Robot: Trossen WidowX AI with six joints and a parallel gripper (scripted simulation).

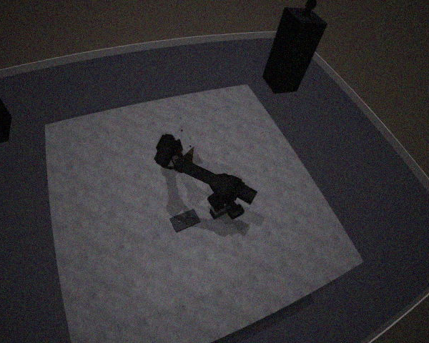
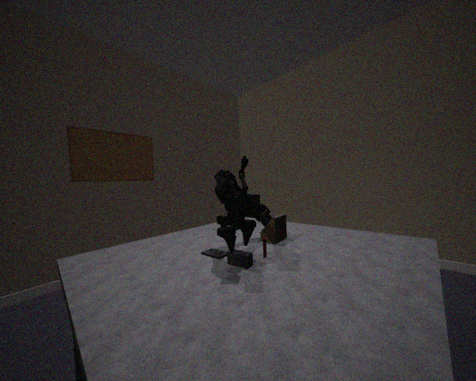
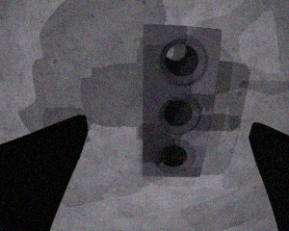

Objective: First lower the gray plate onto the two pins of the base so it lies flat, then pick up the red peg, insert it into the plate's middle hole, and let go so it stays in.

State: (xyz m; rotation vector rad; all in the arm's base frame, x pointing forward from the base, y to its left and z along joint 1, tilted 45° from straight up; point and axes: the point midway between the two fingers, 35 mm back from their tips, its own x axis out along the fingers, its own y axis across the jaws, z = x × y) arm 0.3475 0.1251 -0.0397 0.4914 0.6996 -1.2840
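Now: gripper tip 3 cm above the gray plate. The rest, counted from my gripper tip: red peg: 13 cm behind, 2 cm to the left, 2 cm below.
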